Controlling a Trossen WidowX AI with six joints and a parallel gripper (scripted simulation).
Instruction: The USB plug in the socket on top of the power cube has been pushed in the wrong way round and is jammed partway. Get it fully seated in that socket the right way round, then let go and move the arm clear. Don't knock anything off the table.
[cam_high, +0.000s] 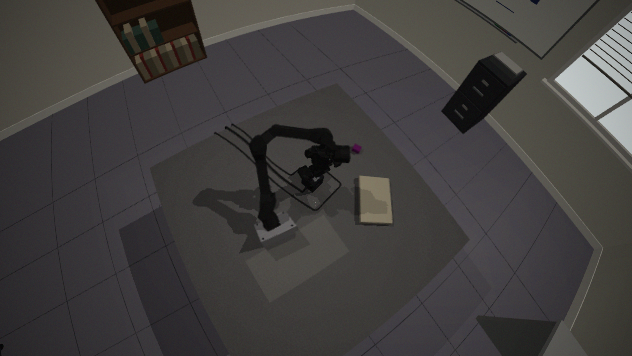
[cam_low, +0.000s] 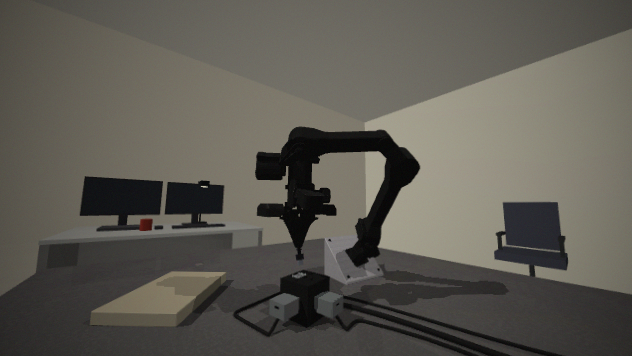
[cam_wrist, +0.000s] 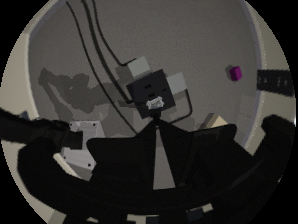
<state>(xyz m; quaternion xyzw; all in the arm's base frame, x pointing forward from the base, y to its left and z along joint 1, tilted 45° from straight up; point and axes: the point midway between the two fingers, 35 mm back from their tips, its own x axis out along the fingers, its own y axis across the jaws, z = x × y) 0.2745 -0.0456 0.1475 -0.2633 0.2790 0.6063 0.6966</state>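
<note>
Right now my gripper tip is 10 mm to the right of the dark USB plug and 10 mm above it. Also, from my gripper tip: beige slab (220 mm ahead, 220 mm to the right, 120 mm below); purple block (330 mm ahead, 70 mm to the left, 120 mm below).
</note>
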